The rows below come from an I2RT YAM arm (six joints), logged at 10 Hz.
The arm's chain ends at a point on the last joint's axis. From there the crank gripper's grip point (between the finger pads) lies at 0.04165 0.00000 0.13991 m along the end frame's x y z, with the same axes.
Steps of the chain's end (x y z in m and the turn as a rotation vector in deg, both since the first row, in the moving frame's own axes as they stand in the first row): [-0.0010, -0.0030, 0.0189, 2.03, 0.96, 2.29]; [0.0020, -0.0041, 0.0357, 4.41, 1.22, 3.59]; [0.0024, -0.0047, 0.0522, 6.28, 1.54, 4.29]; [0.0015, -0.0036, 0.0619, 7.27, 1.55, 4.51]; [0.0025, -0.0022, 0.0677, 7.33, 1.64, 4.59]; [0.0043, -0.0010, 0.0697, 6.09, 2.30, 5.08]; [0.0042, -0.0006, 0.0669, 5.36, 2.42, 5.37]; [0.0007, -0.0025, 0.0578, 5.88, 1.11, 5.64]
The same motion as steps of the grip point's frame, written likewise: [0.0014, -0.0062, 0.0181, 2.03, 0.96, 2.29]; [0.0052, -0.0121, 0.0345, 4.41, 1.22, 3.59]; [0.0066, -0.0167, 0.0504, 6.28, 1.54, 4.29]; [0.0058, -0.0178, 0.0598, 7.27, 1.55, 4.51]; [0.0071, -0.0165, 0.0655, 7.33, 1.64, 4.59]; [0.0104, -0.0118, 0.0673, 6.09, 2.30, 5.08]; [0.0105, -0.0094, 0.0646, 5.36, 2.42, 5.37]; [0.0039, -0.0125, 0.0564, 5.88, 1.11, 5.64]
